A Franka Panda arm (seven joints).
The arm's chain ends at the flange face. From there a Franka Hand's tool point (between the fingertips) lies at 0.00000 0.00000 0.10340 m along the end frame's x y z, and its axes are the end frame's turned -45 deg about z.
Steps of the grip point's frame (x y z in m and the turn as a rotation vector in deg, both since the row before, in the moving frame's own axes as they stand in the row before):
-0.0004, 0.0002, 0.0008, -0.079, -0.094, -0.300
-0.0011, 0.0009, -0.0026, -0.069, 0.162, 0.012
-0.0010, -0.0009, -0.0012, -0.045, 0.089, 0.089
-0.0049, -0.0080, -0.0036, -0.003, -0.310, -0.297
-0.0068, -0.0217, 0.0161, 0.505, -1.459, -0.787
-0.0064, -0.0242, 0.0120, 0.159, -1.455, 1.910
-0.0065, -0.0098, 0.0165, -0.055, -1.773, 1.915
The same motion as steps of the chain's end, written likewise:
-0.0001, 0.0002, 0.0008, -0.122, -0.011, -0.300
-0.0004, 0.0015, -0.0026, 0.066, 0.163, 0.012
-0.0015, 0.0001, -0.0012, 0.031, 0.095, 0.089
-0.0087, -0.0026, -0.0036, -0.221, -0.217, -0.297
-0.0177, -0.0118, 0.0161, -0.675, -1.389, -0.787
-0.0196, -0.0142, 0.0120, -0.916, -1.141, 1.910
-0.0093, -0.0046, 0.0165, -1.293, -1.215, 1.915

